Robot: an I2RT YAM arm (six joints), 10 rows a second.
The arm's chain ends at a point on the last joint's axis. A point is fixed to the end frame.
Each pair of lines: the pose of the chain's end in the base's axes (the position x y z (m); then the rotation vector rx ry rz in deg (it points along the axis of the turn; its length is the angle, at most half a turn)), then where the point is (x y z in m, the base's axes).
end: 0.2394 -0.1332 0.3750 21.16 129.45 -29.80
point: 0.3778 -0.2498 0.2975
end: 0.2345 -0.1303 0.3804 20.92 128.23 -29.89
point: 0.3748 -0.2470 0.3065
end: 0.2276 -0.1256 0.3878 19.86 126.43 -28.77
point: 0.3727 -0.2394 0.3189
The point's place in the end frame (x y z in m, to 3 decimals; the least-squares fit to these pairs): -0.045 -0.025 0.190
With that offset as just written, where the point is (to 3 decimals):
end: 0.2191 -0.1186 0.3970 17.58 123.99 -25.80
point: 0.373 -0.224 0.335
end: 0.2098 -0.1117 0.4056 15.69 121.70 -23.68
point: 0.370 -0.211 0.350
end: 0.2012 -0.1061 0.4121 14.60 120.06 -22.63
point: 0.365 -0.202 0.361
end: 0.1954 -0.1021 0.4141 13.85 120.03 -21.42
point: 0.362 -0.194 0.363
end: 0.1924 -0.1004 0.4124 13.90 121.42 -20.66
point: 0.358 -0.191 0.356
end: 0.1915 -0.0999 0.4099 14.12 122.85 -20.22
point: 0.356 -0.190 0.349
